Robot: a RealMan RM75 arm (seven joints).
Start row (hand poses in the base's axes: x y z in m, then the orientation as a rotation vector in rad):
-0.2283, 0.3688, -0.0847, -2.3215, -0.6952, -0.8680
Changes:
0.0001, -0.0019, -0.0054, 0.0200, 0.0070, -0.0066
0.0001, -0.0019, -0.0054, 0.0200, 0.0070, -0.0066
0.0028, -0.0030, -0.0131, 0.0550, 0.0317, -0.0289
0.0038, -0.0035, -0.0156, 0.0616, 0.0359, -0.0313
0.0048, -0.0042, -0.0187, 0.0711, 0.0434, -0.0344
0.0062, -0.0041, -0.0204, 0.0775, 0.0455, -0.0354
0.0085, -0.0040, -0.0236, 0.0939, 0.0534, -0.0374
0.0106, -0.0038, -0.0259, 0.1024, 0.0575, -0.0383
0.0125, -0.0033, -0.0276, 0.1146, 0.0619, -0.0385
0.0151, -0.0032, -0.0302, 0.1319, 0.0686, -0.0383
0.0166, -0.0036, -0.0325, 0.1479, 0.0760, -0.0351
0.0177, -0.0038, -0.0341, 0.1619, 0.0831, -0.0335
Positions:
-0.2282, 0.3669, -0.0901, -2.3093, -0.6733, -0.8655
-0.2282, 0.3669, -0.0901, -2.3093, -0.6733, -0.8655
-0.2255, 0.3658, -0.0978, -2.2965, -0.6183, -0.8507
-0.2245, 0.3653, -0.1003, -2.2930, -0.6101, -0.8477
-0.2235, 0.3646, -0.1034, -2.2880, -0.5982, -0.8414
-0.2221, 0.3647, -0.1051, -2.2834, -0.5927, -0.8403
-0.2198, 0.3648, -0.1083, -2.2717, -0.5780, -0.8341
-0.2177, 0.3650, -0.1106, -2.2656, -0.5705, -0.8308
-0.2158, 0.3655, -0.1123, -2.2559, -0.5617, -0.8273
-0.2132, 0.3656, -0.1149, -2.2419, -0.5496, -0.8217
-0.2117, 0.3652, -0.1172, -2.2278, -0.5412, -0.8139
-0.2106, 0.3650, -0.1188, -2.2161, -0.5323, -0.8067

